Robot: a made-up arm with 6 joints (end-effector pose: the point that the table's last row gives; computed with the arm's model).
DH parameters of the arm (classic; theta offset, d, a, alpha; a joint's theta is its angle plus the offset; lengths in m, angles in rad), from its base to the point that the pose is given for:
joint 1: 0 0.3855 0.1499 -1.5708
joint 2: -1.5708 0 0.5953 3.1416
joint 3: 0 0 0.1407 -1.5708
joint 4: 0 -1.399 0 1.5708
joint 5: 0 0 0 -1.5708
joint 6: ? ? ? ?
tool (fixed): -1.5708 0 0 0
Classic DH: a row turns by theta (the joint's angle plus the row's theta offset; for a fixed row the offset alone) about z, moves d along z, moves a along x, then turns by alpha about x.
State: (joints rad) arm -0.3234 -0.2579 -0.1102 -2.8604 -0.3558 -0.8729
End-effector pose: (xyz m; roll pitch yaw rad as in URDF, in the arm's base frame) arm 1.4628 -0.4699 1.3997 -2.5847 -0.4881 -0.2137
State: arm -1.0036 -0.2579 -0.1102 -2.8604 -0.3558 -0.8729
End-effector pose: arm 0.8417 -1.2853 1.3997 -2.5847 -0.4881 -0.8939
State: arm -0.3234 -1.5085 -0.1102 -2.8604 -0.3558 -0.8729
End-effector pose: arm -0.3508 0.1379 2.0206 1.1203 -1.3750 2.2981
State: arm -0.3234 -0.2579 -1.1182 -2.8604 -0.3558 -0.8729
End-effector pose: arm 1.1342 -0.3598 -0.1058 -2.4782 0.5147 -0.2121
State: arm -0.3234 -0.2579 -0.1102 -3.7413 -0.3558 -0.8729
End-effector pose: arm 1.4455 -0.5258 1.3904 -1.6052 -0.4361 -0.5420
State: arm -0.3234 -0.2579 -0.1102 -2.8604 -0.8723 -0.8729
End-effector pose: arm 1.4039 -0.4258 1.4702 -2.7721 -0.9655 0.0594
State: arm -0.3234 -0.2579 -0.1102 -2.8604 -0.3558 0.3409
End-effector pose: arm 1.4628 -0.4699 1.3997 2.4847 -0.4881 -0.2137
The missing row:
joint 6: 1.5708 -0.1995 0 1.5708
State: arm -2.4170 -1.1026 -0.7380 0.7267 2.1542 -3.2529
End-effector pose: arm -0.4721 -0.5657 1.3615 0.8495 -0.3966 0.0796
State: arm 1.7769 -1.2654 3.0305 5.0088 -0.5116 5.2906
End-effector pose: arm 0.1033 -0.9506 -0.9194 -1.5366 0.8324 -2.1340
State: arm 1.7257 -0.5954 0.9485 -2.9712 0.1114 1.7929
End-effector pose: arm 0.0438 -0.2561 2.4782 1.3155 -1.4328 1.5883
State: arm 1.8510 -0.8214 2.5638 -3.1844 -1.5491 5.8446
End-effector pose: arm 0.4412 -1.5024 0.1226 -2.8895 1.3449 1.6588
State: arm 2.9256 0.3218 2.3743 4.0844 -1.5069 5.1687
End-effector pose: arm 0.4971 -0.2740 2.0820 0.7205 0.2167 -1.1896
